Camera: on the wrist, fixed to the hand. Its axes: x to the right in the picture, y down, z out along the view.
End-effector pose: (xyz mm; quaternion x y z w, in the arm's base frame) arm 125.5 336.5 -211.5 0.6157 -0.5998 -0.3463 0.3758
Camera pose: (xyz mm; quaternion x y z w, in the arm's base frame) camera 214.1 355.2 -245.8 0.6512 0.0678 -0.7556 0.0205
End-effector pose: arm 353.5 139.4 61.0 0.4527 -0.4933 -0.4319 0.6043
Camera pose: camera 407.2 146.6 -19.3 0.3999 -0.0059 -0.9126 0.0854
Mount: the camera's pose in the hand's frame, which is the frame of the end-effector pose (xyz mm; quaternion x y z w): -15.9 -72.5 -62.2 -0.2446 -0.2019 -0.7092 0.6297
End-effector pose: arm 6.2 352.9 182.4 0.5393 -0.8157 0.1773 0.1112
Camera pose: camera 78.5 365.9 245.5 0.9266 -0.1970 -0.2756 0.1630
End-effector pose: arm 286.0 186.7 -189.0 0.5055 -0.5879 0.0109 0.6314
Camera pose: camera 370.7 201.0 -233.7 0.5830 -0.1418 -0.6868 0.4103
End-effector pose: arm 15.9 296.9 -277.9 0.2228 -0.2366 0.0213 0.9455
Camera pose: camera 39.6 259.5 -364.0 0.0811 -0.1871 -0.7599 0.6172
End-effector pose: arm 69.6 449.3 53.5 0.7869 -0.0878 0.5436 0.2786
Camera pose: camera 45.2 540.0 30.0 0.5994 0.3135 -0.0356 0.7357
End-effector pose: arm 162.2 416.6 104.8 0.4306 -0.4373 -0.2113 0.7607
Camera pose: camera 210.5 417.8 20.9 0.3525 -0.0719 -0.8664 0.3462
